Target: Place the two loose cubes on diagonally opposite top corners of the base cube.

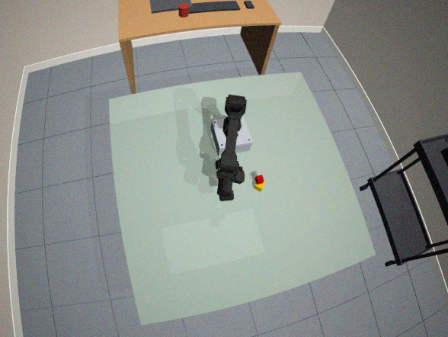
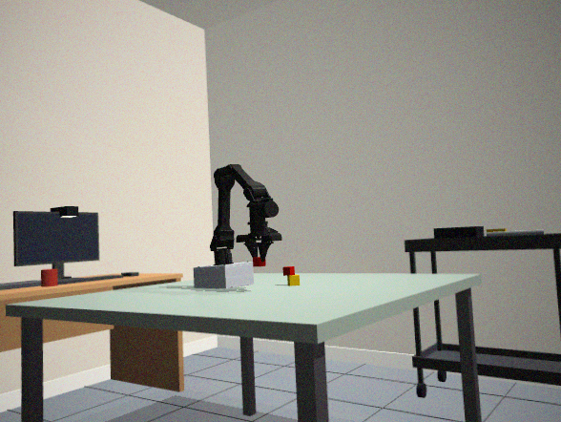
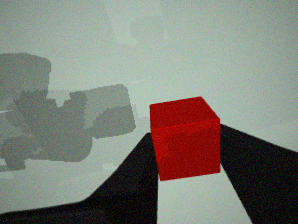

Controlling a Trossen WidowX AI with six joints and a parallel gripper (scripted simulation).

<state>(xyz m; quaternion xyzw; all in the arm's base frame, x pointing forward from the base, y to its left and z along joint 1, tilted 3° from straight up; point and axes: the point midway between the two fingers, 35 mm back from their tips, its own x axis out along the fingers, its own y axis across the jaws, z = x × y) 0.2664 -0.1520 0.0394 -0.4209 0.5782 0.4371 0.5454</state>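
My gripper tip is now 3 cm short of the yellow base cube, 20 cm to the right of it and 9 cm above it.
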